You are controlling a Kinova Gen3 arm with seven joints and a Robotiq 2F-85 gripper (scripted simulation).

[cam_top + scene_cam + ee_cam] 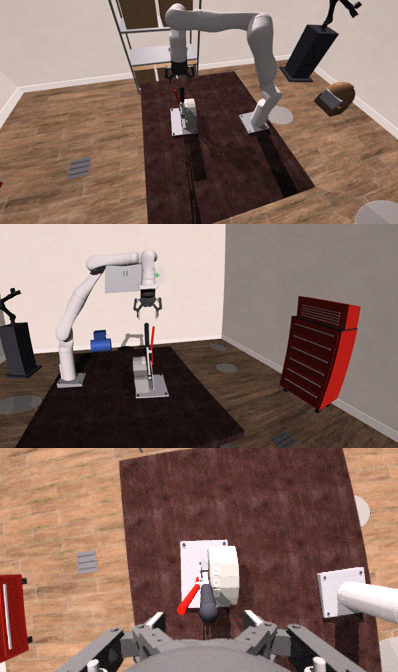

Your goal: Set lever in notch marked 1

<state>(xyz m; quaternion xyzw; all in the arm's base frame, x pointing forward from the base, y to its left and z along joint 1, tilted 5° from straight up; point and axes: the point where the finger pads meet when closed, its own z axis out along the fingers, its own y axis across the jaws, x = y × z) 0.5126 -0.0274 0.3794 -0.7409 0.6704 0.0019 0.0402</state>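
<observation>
My hand is 18 cm above the red bar, 2 cm short of it and 1 cm to the left of it.
</observation>
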